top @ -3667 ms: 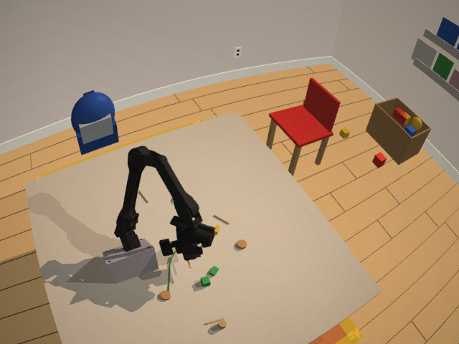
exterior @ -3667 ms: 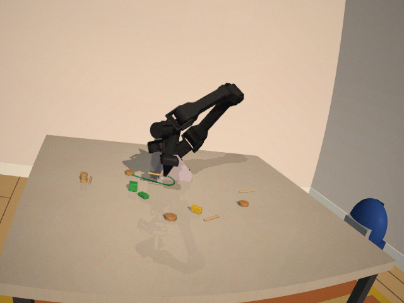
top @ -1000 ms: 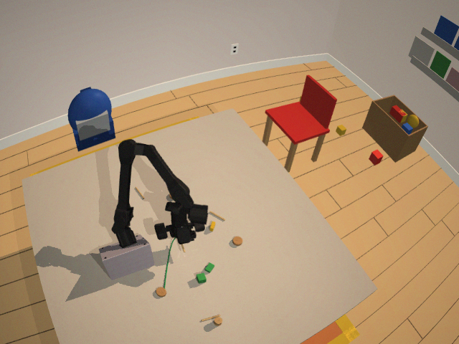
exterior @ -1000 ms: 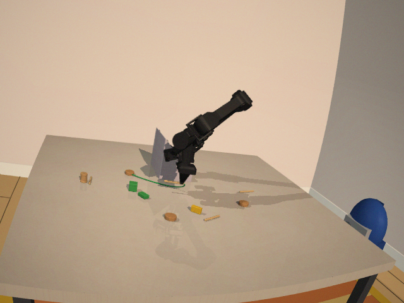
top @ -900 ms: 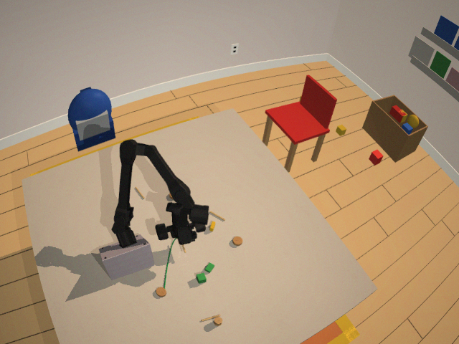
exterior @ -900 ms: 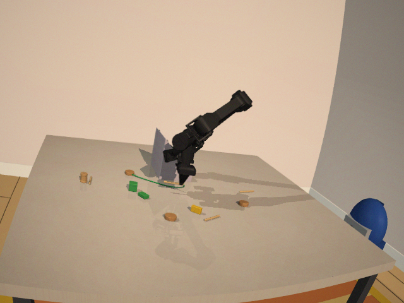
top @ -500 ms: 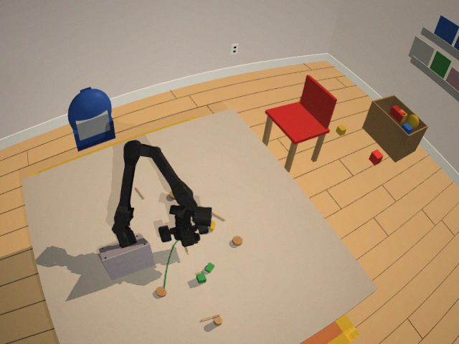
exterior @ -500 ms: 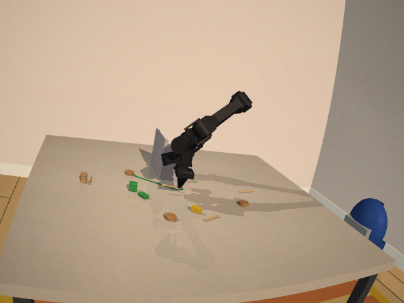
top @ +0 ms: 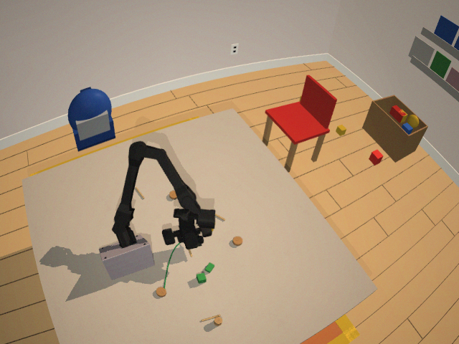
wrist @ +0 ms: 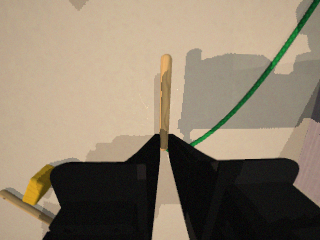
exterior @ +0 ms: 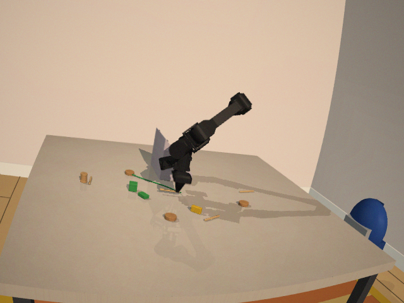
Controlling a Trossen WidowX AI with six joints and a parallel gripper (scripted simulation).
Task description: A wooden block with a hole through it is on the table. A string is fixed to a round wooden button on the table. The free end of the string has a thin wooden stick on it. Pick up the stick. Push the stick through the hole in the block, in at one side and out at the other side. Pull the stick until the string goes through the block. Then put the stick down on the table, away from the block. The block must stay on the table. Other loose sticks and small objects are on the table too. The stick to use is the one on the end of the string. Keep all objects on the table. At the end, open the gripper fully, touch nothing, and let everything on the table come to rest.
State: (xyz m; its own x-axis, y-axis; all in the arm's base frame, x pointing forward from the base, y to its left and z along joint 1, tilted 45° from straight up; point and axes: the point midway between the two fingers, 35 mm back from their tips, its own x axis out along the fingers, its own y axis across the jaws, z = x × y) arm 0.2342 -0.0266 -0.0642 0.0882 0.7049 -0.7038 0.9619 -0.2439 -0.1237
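Right now my gripper tip is 20 mm short of the green block, 140 mm to the left of it and 10 mm above it. From my gripper tip the other things lie so: thin wooden stick 10 mm to the right; yellow block 140 mm ahead, 20 mm to the left, 10 mm below; round wooden button 210 mm behind, 140 mm to the right, 10 mm below.
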